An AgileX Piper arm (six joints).
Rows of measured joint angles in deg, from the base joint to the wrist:
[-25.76 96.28 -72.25 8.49 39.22 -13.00]
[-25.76 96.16 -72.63 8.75 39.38 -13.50]
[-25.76 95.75 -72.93 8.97 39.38 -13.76]
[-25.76 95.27 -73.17 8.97 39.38 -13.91]
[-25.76 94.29 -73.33 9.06 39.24 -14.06]
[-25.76 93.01 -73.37 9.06 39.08 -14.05]
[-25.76 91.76 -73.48 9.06 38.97 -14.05]
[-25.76 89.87 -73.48 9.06 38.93 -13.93]
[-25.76 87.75 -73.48 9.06 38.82 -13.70]
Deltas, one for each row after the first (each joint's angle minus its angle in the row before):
[0.00 -0.12 -0.38 0.26 0.16 -0.50]
[0.00 -0.41 -0.30 0.22 0.00 -0.26]
[0.00 -0.48 -0.24 0.00 0.00 -0.15]
[0.00 -0.98 -0.16 0.09 -0.14 -0.15]
[0.00 -1.28 -0.04 0.00 -0.16 0.01]
[0.00 -1.25 -0.11 0.00 -0.11 0.00]
[0.00 -1.89 0.00 0.00 -0.04 0.12]
[0.00 -2.12 0.00 0.00 -0.11 0.23]

